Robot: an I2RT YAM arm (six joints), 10 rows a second.
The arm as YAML. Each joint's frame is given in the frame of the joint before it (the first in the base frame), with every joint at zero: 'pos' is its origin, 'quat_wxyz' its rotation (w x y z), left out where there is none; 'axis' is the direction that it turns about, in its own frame. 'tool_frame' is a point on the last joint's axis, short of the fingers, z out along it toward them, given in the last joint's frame.
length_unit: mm
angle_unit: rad
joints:
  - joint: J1
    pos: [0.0, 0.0, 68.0]
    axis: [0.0, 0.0, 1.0]
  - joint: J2
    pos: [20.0, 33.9, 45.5]
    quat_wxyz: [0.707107, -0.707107, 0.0, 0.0]
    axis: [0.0, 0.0, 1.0]
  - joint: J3
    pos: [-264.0, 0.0, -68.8]
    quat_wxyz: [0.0, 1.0, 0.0, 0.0]
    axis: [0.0, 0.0, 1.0]
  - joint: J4
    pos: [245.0, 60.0, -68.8]
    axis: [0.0, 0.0, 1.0]
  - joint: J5
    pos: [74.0, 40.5, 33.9]
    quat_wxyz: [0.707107, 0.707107, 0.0, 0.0]
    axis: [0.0, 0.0, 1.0]
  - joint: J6
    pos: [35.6, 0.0, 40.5]
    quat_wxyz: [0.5, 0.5, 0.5, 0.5]
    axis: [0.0, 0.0, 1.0]
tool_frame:
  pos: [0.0, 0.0, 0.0]
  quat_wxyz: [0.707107, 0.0, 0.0, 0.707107]
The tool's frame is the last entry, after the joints.
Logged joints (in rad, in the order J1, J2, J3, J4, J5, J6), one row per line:
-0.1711, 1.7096, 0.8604, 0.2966, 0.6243, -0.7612
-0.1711, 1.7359, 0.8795, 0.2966, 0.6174, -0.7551
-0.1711, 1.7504, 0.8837, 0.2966, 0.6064, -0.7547
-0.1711, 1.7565, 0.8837, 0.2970, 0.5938, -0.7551
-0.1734, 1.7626, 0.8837, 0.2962, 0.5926, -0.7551
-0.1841, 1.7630, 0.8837, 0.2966, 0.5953, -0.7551
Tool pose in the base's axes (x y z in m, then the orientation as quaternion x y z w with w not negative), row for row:
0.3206, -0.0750, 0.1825, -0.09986, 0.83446, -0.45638, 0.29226
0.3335, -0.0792, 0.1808, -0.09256, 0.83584, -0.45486, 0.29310
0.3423, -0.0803, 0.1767, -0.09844, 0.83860, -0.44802, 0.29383
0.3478, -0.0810, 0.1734, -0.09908, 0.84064, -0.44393, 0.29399
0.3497, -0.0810, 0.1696, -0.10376, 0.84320, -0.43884, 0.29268
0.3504, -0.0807, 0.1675, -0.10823, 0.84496, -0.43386, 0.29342
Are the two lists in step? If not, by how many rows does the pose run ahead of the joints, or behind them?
The pose runs 2 rows behind the joints: the pose in row i belongs to the joints in row i - 2.
